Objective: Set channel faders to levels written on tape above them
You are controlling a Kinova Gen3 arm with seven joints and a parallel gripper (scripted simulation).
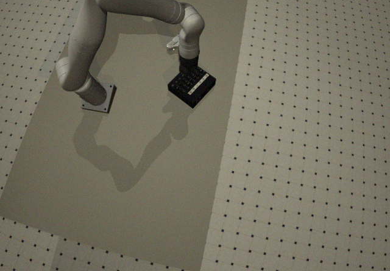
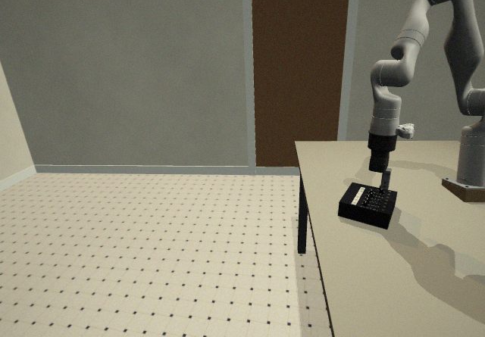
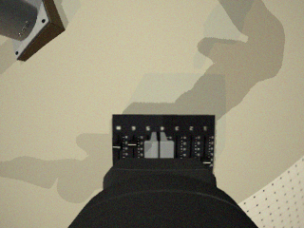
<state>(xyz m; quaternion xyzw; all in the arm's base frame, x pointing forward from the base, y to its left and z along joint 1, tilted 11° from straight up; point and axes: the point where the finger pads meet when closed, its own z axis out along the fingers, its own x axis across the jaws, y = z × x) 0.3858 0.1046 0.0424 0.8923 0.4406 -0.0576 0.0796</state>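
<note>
Right now the master fader cap is 20 mm behind my hand, 60 mm to the right of it and 40 mm below it.
</note>
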